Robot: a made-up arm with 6 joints.
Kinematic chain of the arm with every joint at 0, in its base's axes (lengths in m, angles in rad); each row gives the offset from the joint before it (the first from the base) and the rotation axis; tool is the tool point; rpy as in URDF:
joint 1: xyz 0 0 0.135 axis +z
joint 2: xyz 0 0 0 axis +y
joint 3: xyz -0.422 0 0.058 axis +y
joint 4: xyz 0.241 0 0.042 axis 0.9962 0 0.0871
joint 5: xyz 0 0 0 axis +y
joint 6: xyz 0.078 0 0.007 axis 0.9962 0 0.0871
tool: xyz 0 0 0 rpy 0 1.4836 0
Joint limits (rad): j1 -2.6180..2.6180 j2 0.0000..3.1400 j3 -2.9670..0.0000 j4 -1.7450..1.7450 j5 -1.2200..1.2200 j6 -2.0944..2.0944
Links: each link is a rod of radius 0.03 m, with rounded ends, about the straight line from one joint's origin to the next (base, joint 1, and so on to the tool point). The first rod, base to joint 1, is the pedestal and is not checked.
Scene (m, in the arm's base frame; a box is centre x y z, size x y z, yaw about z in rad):
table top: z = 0
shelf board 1: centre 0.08 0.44 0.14 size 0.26 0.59 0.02 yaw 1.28
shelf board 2: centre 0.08 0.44 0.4 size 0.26 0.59 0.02 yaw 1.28
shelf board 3: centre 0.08 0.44 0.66 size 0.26 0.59 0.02 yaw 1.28
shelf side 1: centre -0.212 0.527 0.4 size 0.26 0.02 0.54 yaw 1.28
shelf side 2: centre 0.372 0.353 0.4 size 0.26 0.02 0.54 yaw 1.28
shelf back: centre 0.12 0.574 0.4 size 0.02 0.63 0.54 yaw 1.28
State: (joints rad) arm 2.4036 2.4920 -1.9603 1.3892 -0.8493 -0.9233
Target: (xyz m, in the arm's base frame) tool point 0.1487 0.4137 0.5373
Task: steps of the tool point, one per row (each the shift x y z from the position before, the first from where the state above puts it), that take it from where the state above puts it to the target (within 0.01 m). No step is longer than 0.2 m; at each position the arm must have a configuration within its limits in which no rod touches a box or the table.
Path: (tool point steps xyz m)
1: 0.0172 -0.0655 0.1399
2: 0.0485 -0.0781 0.1194
3: 0.0772 -0.0817 0.0925
4: 0.1123 0.0416 -0.0072
5: 0.1103 0.0002 -0.0124
6: 0.0944 -0.0359 -0.0176
7: 0.0676 -0.0621 -0.0228
8: 0.0255 0.1103 0.0147
9: 0.0386 0.1038 -0.0147

